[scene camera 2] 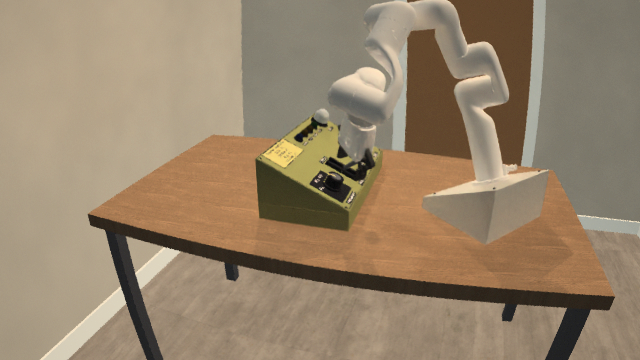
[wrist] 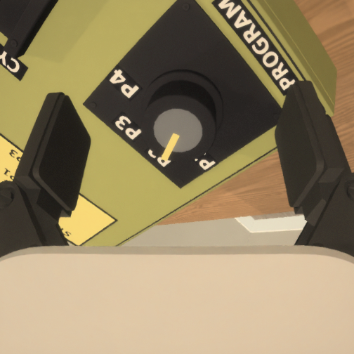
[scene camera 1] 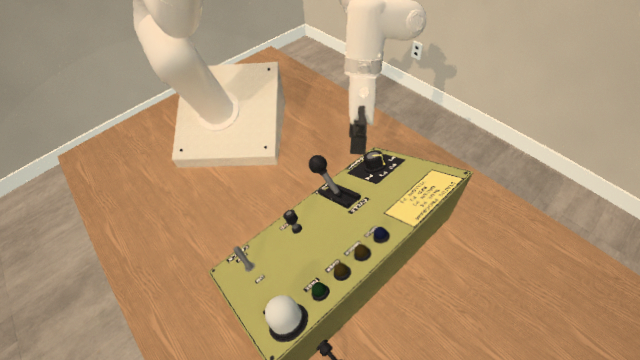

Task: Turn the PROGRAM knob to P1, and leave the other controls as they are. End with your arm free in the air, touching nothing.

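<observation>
The PROGRAM knob is round and black with a grey top and a yellow pointer line. In the wrist view the line points at the P2 label, which the knob partly hides. The P1 label is also partly hidden, one place to the right of P2 there. My gripper is open and empty. In the wrist view its fingers stand wide apart on either side of the knob, with gaps between them and the knob. In scene camera 1 it is close above the panel's edge by the knob.
The sloped green control box stands on the wooden table. The CYCLE lever rises beside the knob. Farther along are a small black stick, a grey toggle, several buttons and a white dome.
</observation>
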